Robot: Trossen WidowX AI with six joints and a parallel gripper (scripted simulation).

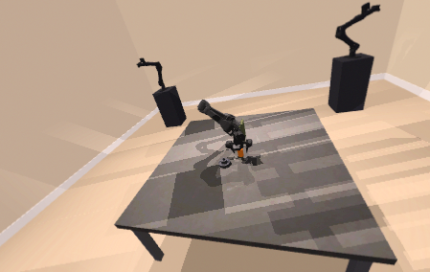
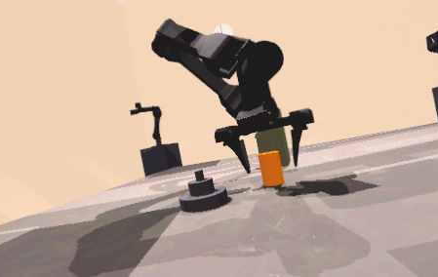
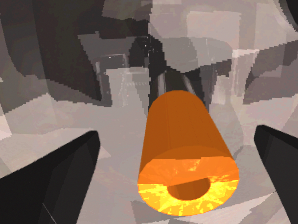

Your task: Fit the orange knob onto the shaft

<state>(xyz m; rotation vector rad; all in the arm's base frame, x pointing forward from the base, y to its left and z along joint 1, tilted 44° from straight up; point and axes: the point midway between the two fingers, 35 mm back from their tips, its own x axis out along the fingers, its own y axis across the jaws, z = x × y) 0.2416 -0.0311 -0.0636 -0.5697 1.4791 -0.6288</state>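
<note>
The orange knob lies right at my gripper tip. From my gripper tip the other things lie so: pedestal (11 cm to the right, 9 cm ahead).
</note>
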